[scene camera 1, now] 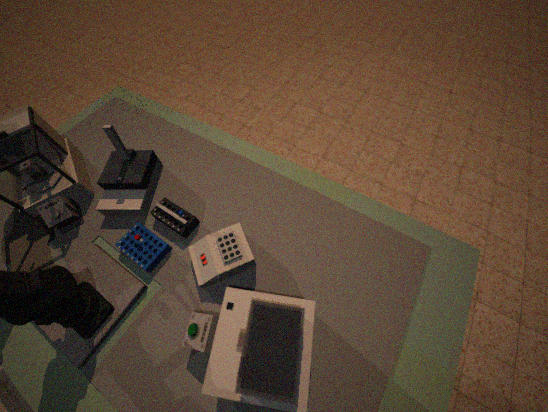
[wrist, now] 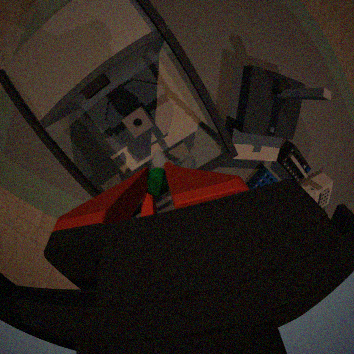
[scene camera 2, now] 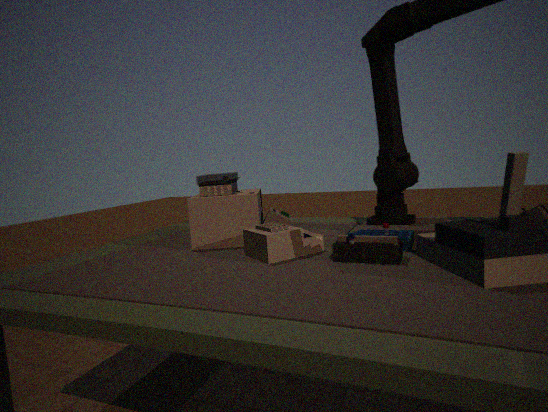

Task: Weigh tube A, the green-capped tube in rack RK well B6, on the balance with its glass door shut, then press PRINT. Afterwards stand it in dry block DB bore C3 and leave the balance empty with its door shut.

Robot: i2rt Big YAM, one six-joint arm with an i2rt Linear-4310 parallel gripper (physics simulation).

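Pixels of known places: gripper, fingertip midpoint: [wrist: 158, 173]; arm's base, origin of the base link: [scene camera 1: 87, 309] [scene camera 2: 391, 222].
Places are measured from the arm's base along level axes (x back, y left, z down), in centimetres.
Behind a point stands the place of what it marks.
My gripper [wrist: 158, 173] @[x -17.6, y 39.4, z -25.9 cm] is shut on the green-capped tube [wrist: 156, 181] @[x -17.9, y 39.9, z -27.9 cm], whose pale body points away from the red fingers toward the balance. The balance [scene camera 1: 71, 159] @[x -26.3, y 41.4, z -5.4 cm] [wrist: 181, 62] @[x -25.2, y 41.8, z -19.3 cm] is a glass case with dark frame bars; a pale block with a hole [wrist: 137, 121] @[x -16.4, y 41.0, z -10.3 cm] shows inside it, beyond the tube. The door's state is hard to tell. The fingertips are hidden in scene camera 1 and out of frame in scene camera 2. The blue rack [scene camera 1: 155, 253] @[x -20.1, y -4.7, z -1.1 cm] [scene camera 2: 407, 240] @[x -23.8, y 6.6, z -0.5 cm] [wrist: 264, 177] @[x -21.7, y 6.0, z -1.0 cm] holds a red-capped tube. The white unit with round bores [scene camera 1: 210, 250] @[x -28.7, y -18.1, z -4.3 cm] [scene camera 2: 280, 245] @[x -36.2, y -17.7, z -1.5 cm] [wrist: 317, 187] @[x -32.4, y -15.3, z -3.3 cm] looks like the dry block.
A black rack [scene camera 1: 175, 216] @[x -30.9, y -2.5, z -2.8 cm] [scene camera 2: 367, 252] @[x -34.2, y 0.2, z -0.2 cm] [wrist: 295, 159] @[x -31.3, y 3.2, z -2.9 cm] stands between the blue rack and the white unit. A dark block with an upright post [scene camera 1: 127, 170] @[x -33.6, y 19.7, z -6.1 cm] [wrist: 267, 100] @[x -33.6, y 24.1, z -6.0 cm] stands beside the balance. A large white box [scene camera 1: 227, 350] @[x -15.0, y -36.4, z -11.5 cm] [scene camera 2: 220, 220] @[x -27.8, y -38.2, z -5.4 cm] stands near a green-button box [scene camera 1: 199, 330] @[x -13.3, y -27.8, z -5.1 cm].
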